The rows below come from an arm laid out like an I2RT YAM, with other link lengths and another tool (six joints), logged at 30 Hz.
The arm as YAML. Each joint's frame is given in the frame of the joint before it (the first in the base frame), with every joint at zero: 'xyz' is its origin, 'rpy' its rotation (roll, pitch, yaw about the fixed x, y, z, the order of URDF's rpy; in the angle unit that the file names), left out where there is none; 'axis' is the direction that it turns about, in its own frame. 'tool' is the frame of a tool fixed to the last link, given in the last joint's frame.
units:
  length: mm
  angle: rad
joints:
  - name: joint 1
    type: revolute
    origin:
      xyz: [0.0, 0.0, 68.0]
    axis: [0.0, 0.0, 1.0]
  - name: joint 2
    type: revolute
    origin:
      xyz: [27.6, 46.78, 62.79]
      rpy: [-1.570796, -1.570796, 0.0]
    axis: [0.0, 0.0, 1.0]
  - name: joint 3
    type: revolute
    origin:
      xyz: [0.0, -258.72, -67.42]
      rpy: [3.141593, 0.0, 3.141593]
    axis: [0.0, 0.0, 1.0]
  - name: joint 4
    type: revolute
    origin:
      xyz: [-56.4, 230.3, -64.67]
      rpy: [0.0, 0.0, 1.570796]
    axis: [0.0, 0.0, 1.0]
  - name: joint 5
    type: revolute
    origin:
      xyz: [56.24, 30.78, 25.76]
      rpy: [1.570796, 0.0, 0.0]
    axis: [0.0, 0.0, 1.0]
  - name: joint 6
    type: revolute
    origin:
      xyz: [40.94, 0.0, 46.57]
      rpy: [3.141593, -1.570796, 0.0]
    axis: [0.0, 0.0, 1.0]
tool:
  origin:
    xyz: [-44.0, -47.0, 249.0]
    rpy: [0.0, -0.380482, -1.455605]
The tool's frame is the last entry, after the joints.
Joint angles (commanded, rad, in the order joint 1, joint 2, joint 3, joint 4, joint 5, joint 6), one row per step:
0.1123 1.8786 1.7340 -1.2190 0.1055 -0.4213
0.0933 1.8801 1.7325 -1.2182 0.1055 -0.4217
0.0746 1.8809 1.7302 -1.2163 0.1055 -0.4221
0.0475 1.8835 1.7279 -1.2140 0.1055 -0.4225
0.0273 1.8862 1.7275 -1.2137 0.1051 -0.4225
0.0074 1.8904 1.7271 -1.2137 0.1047 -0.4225
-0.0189 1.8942 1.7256 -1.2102 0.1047 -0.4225
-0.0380 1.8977 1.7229 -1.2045 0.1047 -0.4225
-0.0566 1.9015 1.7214 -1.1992 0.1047 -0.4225
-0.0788 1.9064 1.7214 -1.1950 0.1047 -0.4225
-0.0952 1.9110 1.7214 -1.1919 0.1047 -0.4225
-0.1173 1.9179 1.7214 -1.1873 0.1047 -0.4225
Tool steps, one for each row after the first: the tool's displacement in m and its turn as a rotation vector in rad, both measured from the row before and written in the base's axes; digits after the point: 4 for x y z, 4 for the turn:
-0.0001 -0.0087 -0.0011 -0.0003 0.0022 -0.0186
-0.0001 -0.0085 -0.0009 -0.0002 0.0012 -0.0183
-0.0003 -0.0123 -0.0017 -0.0002 0.0026 -0.0267
-0.0006 -0.0091 -0.0013 0.0003 0.0028 -0.0201
-0.0010 -0.0089 -0.0020 0.0003 0.0046 -0.0198
-0.0006 -0.0119 -0.0018 0.0000 0.0018 -0.0263
-0.0002 -0.0087 -0.0018 0.0000 0.0005 -0.0191
-0.0001 -0.0085 -0.0016 0.0000 0.0000 -0.0186
-0.0005 -0.0101 -0.0016 0.0000 0.0007 -0.0222
-0.0006 -0.0075 -0.0016 0.0001 0.0015 -0.0164
-0.0009 -0.0101 -0.0025 0.0002 0.0023 -0.0221

